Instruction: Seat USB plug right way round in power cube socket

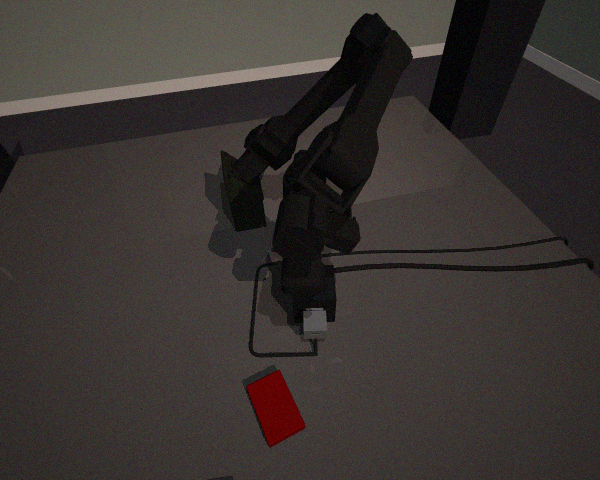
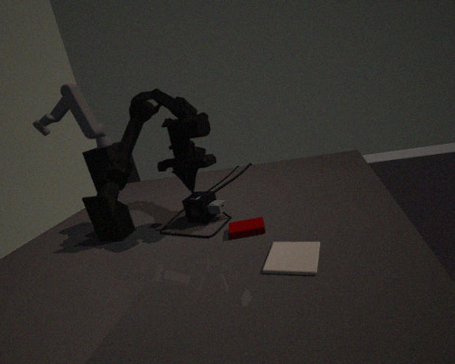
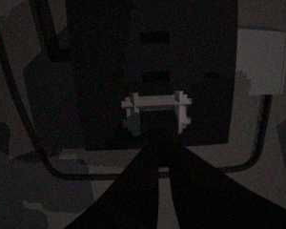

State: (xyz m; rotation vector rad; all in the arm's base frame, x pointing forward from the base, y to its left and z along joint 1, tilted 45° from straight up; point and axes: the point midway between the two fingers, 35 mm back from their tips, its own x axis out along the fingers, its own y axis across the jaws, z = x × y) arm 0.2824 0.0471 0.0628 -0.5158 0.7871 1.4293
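Right now my gripper tip is 2 cm above the USB plug. The rest, counted from my gripper tip: white flat pad: 31 cm ahead, 20 cm to the right, 10 cm below; red block: 18 cm ahead, 10 cm below, 8 cm to the right.
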